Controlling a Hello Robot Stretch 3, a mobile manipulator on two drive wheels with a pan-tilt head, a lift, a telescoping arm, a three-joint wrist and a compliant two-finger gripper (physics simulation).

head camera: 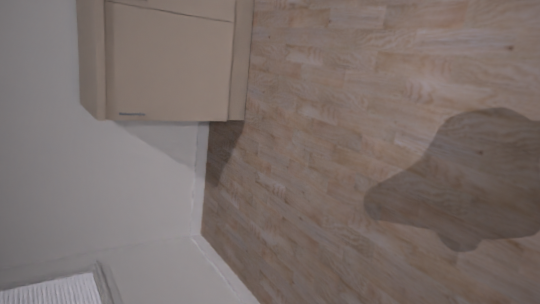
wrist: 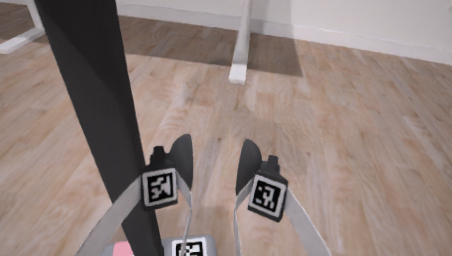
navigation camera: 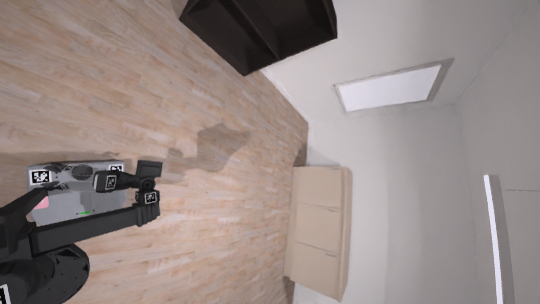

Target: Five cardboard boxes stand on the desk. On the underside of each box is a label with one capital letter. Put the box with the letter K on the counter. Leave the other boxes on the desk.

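Pixels of known places: gripper, between the fingertips: (wrist: 215,155) (navigation camera: 43,175); robot's base, origin of its link: (navigation camera: 82,171).
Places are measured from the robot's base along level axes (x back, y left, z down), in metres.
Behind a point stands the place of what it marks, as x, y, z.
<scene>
My gripper (wrist: 215,155) {-0.019, 0.084, -0.472} is open and empty above the wooden floor, with its two dark fingertips apart in the wrist view. Two white legs with flat feet (wrist: 238,74) (wrist: 21,41) stand near the wall in the wrist view; they look like table legs, and their top is out of view. A beige cabinet (head camera: 170,70) {0.480, -2.334, -0.530} (navigation camera: 318,225) {1.051, -2.178, -0.530} with several front panels stands against the wall; whether it is the counter I cannot tell. The cardboard boxes and their letters do not show in these views.
A dark shelf unit (navigation camera: 215,36) {-1.162, -0.822, -0.101} stands near the wall at the top of the navigation view. A window (navigation camera: 392,90) {-0.872, -2.688, -1.544} (head camera: 55,291) {-0.796, -2.950, -1.064} is in the wall near the corner. My black arm (navigation camera: 90,227) {0.100, -0.011, -0.707} (wrist: 100,100) {0.063, 0.116, -0.502} extends over my grey base (navigation camera: 107,202) {0.160, -0.085, -0.160}.
</scene>
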